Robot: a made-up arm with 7 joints. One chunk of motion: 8 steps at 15 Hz.
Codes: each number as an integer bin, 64 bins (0 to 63) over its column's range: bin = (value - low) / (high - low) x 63, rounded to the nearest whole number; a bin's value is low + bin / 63 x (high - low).
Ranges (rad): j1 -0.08..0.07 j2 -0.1..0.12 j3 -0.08..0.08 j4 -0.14..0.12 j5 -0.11..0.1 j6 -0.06..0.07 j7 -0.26..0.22
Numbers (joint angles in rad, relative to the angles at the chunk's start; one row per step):
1: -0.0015 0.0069 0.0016 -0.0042 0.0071 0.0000 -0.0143
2: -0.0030 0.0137 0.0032 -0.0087 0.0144 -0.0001 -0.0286
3: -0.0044 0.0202 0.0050 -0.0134 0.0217 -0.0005 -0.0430
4: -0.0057 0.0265 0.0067 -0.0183 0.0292 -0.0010 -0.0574
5: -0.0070 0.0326 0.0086 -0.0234 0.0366 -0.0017 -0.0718
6: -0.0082 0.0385 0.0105 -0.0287 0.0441 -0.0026 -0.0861
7: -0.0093 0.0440 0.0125 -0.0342 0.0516 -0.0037 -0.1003
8: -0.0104 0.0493 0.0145 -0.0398 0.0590 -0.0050 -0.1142
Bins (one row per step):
1: 33 31 32 33 35 29 32
2: 32 33 33 32 37 29 30
3: 32 34 33 31 40 29 28
4: 31 36 34 29 42 29 27
5: 31 38 35 28 44 28 25
6: 30 40 36 27 46 28 23
7: 30 41 36 26 48 27 21
8: 29 43 37 24 51 27 19

